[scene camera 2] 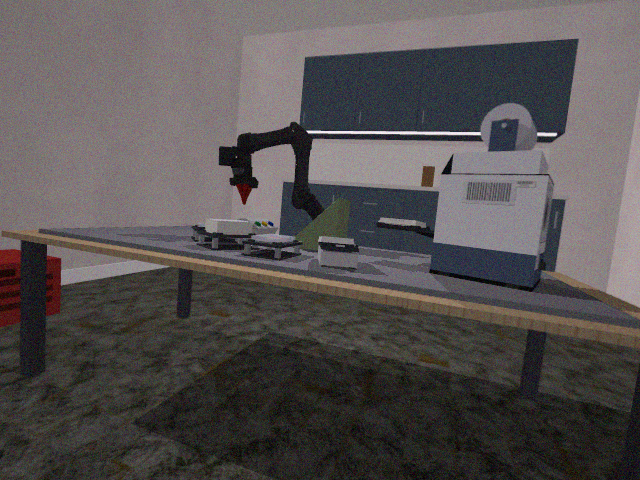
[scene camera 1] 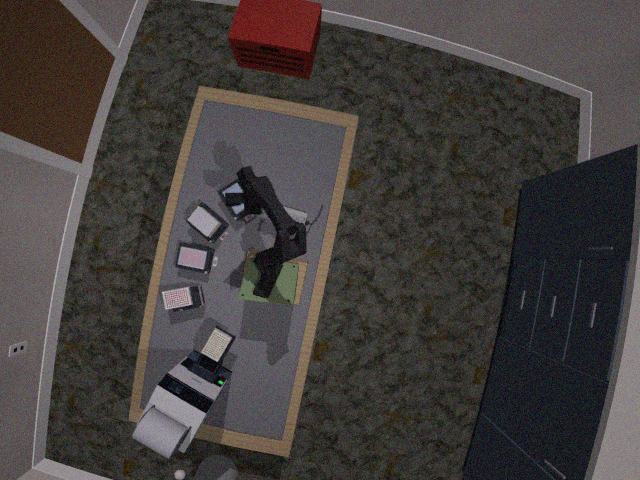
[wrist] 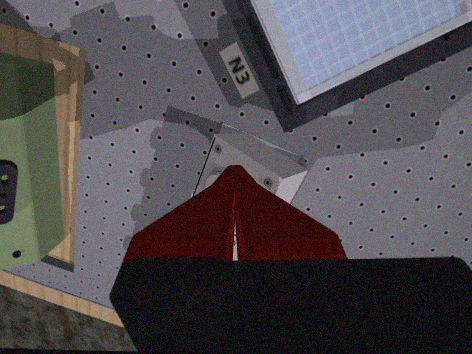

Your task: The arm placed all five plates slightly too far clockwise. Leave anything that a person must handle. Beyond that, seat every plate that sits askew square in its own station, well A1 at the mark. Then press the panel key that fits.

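My gripper (scene camera 2: 244, 201) (wrist: 234, 176) is shut and empty, fingertips together, above the key panel (scene camera 1: 296, 213) (scene camera 2: 266, 228) (wrist: 231, 151). The fingers hide most panel keys in the wrist view; several coloured keys show in scene view 2. A blue gridded plate (scene camera 1: 232, 191) (wrist: 360, 40) sits on the dark station labelled N3, its visible edges nearly parallel to the station's. In scene view 1, a white plate (scene camera 1: 205, 221), a pink plate (scene camera 1: 191, 257) and a red-dotted plate (scene camera 1: 176, 298) sit on other stations. A cream plate (scene camera 1: 217, 344) lies on the printer's tray. Well A1 marks are too small to tell.
The white and blue printer (scene camera 1: 178, 395) (scene camera 2: 491, 217) stands at one table end. A green sloped block (scene camera 1: 284, 284) (scene camera 2: 330, 224) (wrist: 25, 200) stands at the arm's base. A red drawer cabinet (scene camera 1: 276, 31) (scene camera 2: 31, 286) stands beyond the table's other end.
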